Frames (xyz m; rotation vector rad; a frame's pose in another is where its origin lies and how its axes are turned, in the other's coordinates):
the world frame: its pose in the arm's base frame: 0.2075 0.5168 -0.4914 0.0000 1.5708 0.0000
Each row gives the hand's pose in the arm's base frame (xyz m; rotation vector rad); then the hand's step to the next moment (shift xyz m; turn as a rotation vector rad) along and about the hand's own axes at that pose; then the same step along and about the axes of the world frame.
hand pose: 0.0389 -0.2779 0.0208 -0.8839 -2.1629 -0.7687
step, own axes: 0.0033 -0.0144 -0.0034 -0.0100 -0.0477 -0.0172
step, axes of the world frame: -0.0008 -0.0098 -0.0115 0.0096 -0.0444 -0.0246
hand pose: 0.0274 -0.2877 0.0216 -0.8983 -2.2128 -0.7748
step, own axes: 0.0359 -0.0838 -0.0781 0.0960 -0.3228 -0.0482
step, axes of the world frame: -0.0519 -0.0909 -0.0587 -0.0091 -0.1892 -0.2826
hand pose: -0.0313 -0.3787 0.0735 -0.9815 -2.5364 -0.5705
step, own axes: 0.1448 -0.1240 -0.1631 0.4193 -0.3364 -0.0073
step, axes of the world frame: -0.1770 -0.0838 -0.1569 -0.1210 -0.0003 -0.5238
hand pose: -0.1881 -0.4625 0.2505 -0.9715 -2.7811 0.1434
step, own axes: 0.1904 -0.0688 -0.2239 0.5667 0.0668 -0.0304
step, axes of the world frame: -0.2576 0.0715 -0.1402 -0.1035 0.4070 -0.3875
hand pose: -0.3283 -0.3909 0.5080 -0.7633 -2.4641 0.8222
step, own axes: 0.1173 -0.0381 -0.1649 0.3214 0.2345 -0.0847
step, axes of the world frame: -0.1710 0.1141 -0.0124 0.0189 0.3906 -0.1118
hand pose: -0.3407 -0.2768 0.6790 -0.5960 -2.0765 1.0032
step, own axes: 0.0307 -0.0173 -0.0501 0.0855 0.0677 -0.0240
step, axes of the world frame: -0.0478 0.0334 0.0188 0.0087 0.1077 -0.0281
